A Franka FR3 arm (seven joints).
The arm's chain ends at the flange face. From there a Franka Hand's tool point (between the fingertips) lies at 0.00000 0.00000 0.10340 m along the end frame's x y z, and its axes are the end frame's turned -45 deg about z.
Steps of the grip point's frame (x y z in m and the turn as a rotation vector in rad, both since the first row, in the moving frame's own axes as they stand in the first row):
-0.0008, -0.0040, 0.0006, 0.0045, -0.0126, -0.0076
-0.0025, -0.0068, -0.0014, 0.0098, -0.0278, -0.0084
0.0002, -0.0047, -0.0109, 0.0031, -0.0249, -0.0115
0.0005, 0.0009, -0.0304, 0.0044, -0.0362, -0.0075
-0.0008, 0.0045, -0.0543, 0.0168, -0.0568, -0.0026
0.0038, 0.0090, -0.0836, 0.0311, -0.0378, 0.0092
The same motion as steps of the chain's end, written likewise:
-0.0021, -0.0029, 0.0006, -0.0057, -0.0121, -0.0076
-0.0038, -0.0044, -0.0014, -0.0127, -0.0266, -0.0084
-0.0011, -0.0051, -0.0109, -0.0154, -0.0198, -0.0115
0.0039, -0.0021, -0.0303, -0.0225, -0.0287, -0.0075
0.0080, 0.0008, -0.0541, -0.0283, -0.0520, -0.0026
0.0141, 0.0032, -0.0835, -0.0047, -0.0487, 0.0092

